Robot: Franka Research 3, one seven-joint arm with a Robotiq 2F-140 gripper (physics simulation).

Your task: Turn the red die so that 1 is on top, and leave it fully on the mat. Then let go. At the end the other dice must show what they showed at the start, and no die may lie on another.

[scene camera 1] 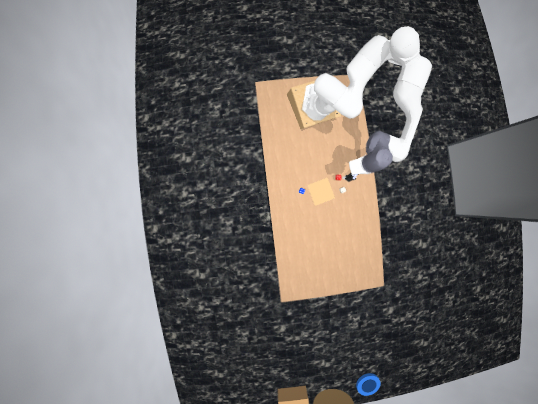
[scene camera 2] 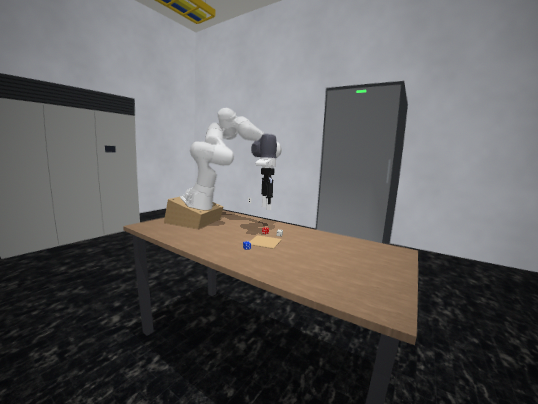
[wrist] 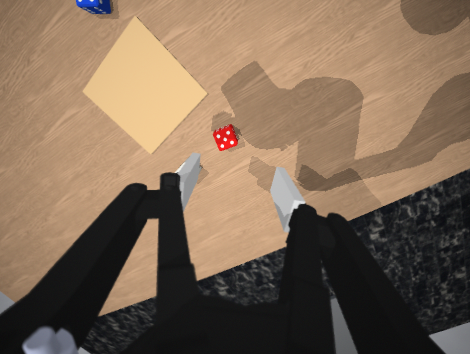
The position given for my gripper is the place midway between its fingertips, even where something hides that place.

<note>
I see my gripper (wrist: pixel 236 172) and a tan mat (wrist: pixel 140 85).
</note>
